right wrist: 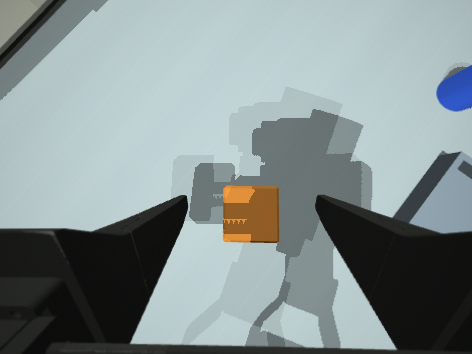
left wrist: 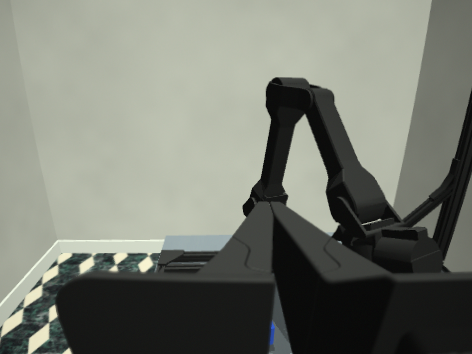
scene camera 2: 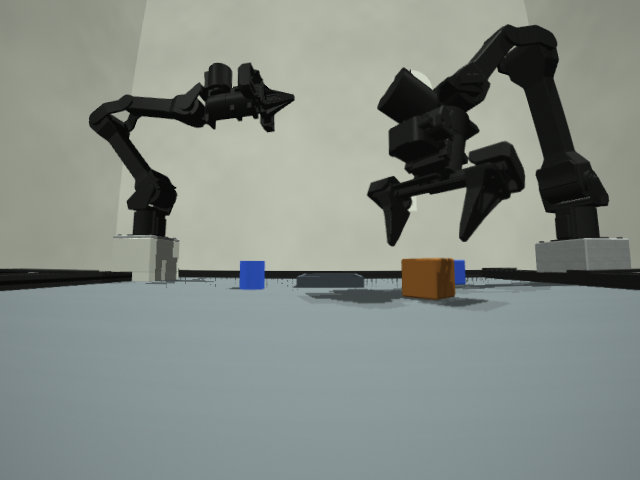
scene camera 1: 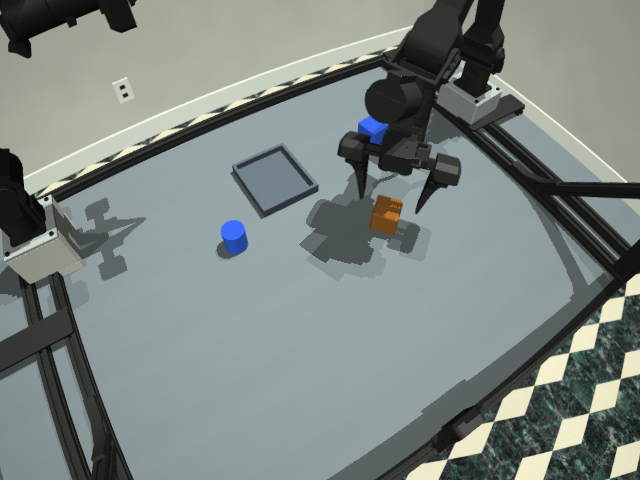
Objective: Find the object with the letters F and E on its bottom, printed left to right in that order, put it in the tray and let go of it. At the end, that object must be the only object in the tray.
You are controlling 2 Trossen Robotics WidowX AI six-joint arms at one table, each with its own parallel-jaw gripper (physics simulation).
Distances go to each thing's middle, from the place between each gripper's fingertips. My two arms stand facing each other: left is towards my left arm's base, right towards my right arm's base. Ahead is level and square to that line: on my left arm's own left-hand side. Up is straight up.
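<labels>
Counting from my right hand, there's a blue cylinder [scene camera 2: 252, 273] that's 240 mm to the left, 80 mm ahead and 40 mm below, and a grey tray [scene camera 1: 274, 178] that's 130 mm to the left, 180 mm ahead and 50 mm below. As for the orange cube [scene camera 2: 427, 278], my right hand is 40 mm above it, 10 mm short of it and 10 mm to the left of it.
From my left hand, the blue cylinder is 30 mm to the left, 140 mm behind and 400 mm below. The orange cube is 210 mm behind my left hand, 220 mm to the right of it and 400 mm below it, and the grey tray is 40 mm behind that left hand, 90 mm to the right and 410 mm below.
</labels>
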